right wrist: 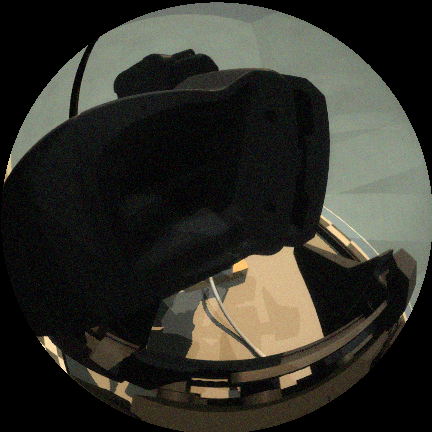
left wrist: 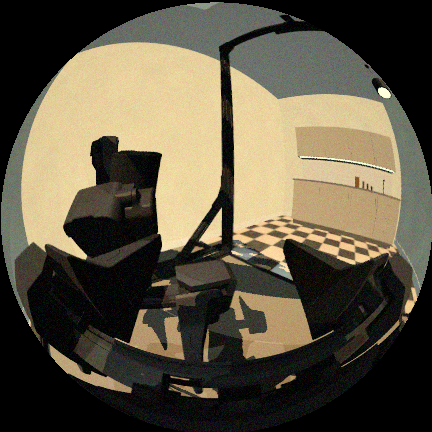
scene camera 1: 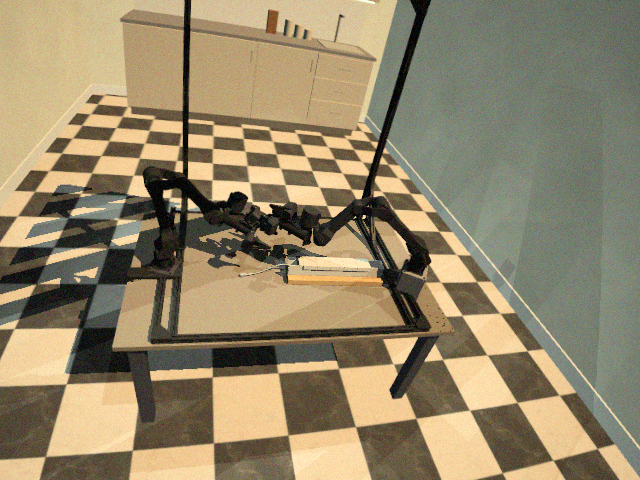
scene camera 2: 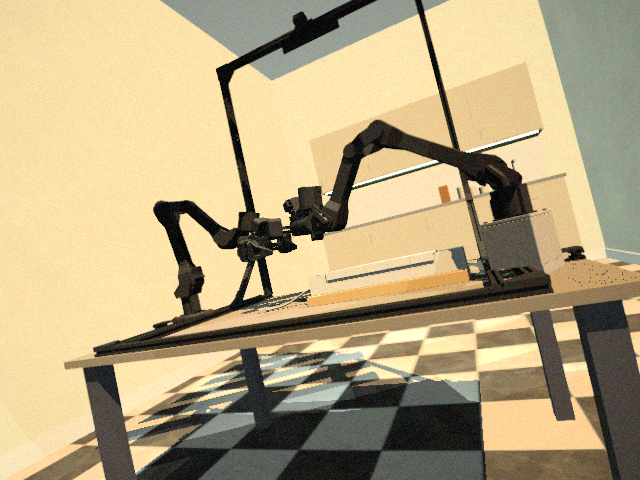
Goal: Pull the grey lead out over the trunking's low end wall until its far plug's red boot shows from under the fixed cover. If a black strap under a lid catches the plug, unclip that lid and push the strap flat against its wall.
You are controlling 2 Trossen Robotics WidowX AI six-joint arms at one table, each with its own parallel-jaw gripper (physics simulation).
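Frame: origin at the left arm's base, x left, y back, z up, level; metres.
Seen in the pictures: left gripper, fingertip midpoint: [left wrist: 224, 243] [scene camera 1: 263, 208] [scene camera 2: 286, 228]; right gripper, fingertip midpoint: [right wrist: 237, 248] [scene camera 1: 274, 241] [scene camera 2: 284, 249]; left arm's base, link origin: [scene camera 1: 415, 269] [scene camera 2: 514, 216]; right arm's base, link origin: [scene camera 1: 164, 264] [scene camera 2: 192, 313].
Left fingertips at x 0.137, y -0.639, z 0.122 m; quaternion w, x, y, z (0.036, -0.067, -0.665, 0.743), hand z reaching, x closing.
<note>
Pixels of each thing's top centre, then the offset from my left fingertips to it. "spot": a spot on its surface instead.
- orange base strip, surface spot: [scene camera 2: 387, 288] [scene camera 1: 341, 282] spot: dx -0.009, dy +0.373, dz -0.222 m
- pale grey lead, surface spot: [right wrist: 224, 308] [scene camera 2: 298, 295] spot: dx +0.066, dy +0.094, dz -0.208 m
The white trunking [scene camera 1: 338, 264] [scene camera 2: 379, 266] lies on an orange base strip [scene camera 1: 336, 280] [scene camera 2: 387, 288] with its pale lids on. The pale grey lead [scene camera 1: 263, 270] [scene camera 2: 292, 301] [right wrist: 226, 306] runs out of its left end in scene camera 1 and lies on the table. No red boot or black strap shows. My right gripper [scene camera 1: 258, 230] is open, raised above the table left of the trunking, holding nothing. My left gripper [scene camera 1: 272, 215] [left wrist: 224, 243] is open and empty, very close to the right one; contact cannot be told. A large dark part of the left arm hides much of the right wrist view.
The black table frame [scene camera 1: 289, 333] [scene camera 2: 320, 312] runs round the work area. Tall posts of the overhead frame [scene camera 1: 186, 103] [scene camera 2: 235, 139] stand at the back. The left arm's grey mounting box [scene camera 1: 410, 283] [scene camera 2: 522, 240] stands at the trunking's right end.
</note>
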